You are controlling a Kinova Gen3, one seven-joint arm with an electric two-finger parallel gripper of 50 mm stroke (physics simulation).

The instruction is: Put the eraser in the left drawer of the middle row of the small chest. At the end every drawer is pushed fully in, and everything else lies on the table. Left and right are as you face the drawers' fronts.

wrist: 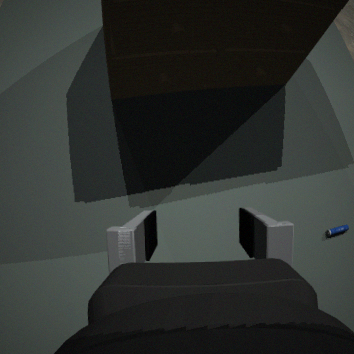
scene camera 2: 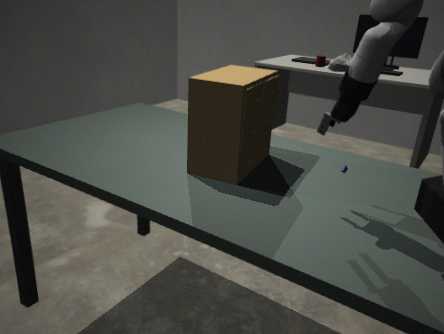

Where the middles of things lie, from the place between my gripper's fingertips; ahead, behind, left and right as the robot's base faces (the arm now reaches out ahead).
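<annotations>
You'd find the small wooden chest (scene camera 2: 215,99) 110 mm to the right of my hand and 330 mm ahead of it, and the chest is 60 mm below it, too.
</annotations>
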